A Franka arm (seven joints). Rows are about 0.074 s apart.
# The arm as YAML. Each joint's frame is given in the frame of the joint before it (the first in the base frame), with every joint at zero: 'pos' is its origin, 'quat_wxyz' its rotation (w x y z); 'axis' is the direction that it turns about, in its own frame. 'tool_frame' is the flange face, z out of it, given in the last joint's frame.
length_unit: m
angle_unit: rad
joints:
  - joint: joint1
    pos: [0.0, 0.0, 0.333]
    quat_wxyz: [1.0, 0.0, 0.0, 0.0]
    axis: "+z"
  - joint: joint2
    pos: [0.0, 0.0, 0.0]
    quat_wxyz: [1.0, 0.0, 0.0, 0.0]
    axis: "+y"
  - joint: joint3
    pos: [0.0, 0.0, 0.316]
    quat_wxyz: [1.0, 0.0, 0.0, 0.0]
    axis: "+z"
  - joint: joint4
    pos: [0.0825, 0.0, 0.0]
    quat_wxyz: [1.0, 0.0, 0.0, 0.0]
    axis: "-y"
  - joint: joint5
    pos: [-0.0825, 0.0, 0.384]
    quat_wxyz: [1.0, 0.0, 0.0, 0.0]
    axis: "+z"
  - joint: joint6
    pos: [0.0, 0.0, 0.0]
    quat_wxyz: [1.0, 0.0, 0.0, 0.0]
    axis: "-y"
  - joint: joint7
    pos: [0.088, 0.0, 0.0]
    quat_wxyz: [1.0, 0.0, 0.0, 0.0]
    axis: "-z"
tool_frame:
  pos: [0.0, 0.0, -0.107]
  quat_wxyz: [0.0, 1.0, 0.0, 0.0]
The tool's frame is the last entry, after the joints.
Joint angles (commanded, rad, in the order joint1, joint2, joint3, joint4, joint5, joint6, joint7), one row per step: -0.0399 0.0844 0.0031 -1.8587 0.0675 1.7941 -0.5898; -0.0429 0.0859 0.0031 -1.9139 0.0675 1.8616 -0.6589; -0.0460 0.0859 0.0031 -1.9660 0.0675 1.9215 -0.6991; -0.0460 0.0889 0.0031 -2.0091 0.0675 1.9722 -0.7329; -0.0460 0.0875 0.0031 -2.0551 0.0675 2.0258 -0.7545; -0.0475 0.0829 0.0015 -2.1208 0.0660 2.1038 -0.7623; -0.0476 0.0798 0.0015 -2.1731 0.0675 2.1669 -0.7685; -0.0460 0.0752 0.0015 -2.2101 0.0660 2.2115 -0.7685; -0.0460 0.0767 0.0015 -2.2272 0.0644 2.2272 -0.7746; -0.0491 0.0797 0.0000 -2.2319 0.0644 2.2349 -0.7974; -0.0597 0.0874 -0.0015 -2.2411 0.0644 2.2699 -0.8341; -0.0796 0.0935 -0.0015 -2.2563 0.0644 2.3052 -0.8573; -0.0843 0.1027 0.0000 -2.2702 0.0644 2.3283 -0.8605; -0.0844 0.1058 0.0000 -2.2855 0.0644 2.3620 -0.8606; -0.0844 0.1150 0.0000 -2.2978 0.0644 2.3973 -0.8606; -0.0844 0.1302 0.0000 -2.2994 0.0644 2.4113 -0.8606; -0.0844 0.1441 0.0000 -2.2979 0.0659 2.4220 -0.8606; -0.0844 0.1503 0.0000 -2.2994 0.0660 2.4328 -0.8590; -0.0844 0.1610 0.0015 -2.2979 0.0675 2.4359 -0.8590; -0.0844 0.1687 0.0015 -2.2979 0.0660 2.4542 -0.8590
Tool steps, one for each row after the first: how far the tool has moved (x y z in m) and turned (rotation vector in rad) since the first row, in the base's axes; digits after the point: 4 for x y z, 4 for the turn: -0.0025 -0.0021 -0.0213 0.0075 -0.0155 0.0611; -0.0066 -0.0042 -0.0406 0.0106 -0.0258 0.0941; -0.0104 -0.0044 -0.0579 0.0130 -0.0325 0.1246; -0.0156 -0.0046 -0.0736 0.0129 -0.0426 0.1429; -0.0243 -0.0067 -0.0941 0.0075 -0.0593 0.1444; -0.0320 -0.0069 -0.1101 0.0050 -0.0732 0.1463; -0.0379 -0.0062 -0.1199 0.0006 -0.0849 0.1467; -0.0414 -0.0062 -0.1267 -0.0003 -0.0821 0.1532; -0.0421 -0.0087 -0.1296 0.0016 -0.0834 0.1708; -0.0414 -0.0154 -0.1347 0.0005 -0.1032 0.1937; -0.0432 -0.0261 -0.1413 -0.0023 -0.1180 0.1954; -0.0455 -0.0278 -0.1500 -0.0032 -0.1180 0.1944; -0.0469 -0.0280 -0.1550 -0.0075 -0.1327 0.1931; -0.0476 -0.0283 -0.1618 -0.0118 -0.1459 0.1917; -0.0472 -0.0284 -0.1692 -0.0120 -0.1430 0.1912; -0.0462 -0.0286 -0.1749 -0.0113 -0.1414 0.1895; -0.0458 -0.0287 -0.1778 -0.0125 -0.1442 0.1875; -0.0455 -0.0280 -0.1826 -0.0104 -0.1384 0.1876; -0.0440 -0.0283 -0.1850 -0.0141 -0.1485 0.1881
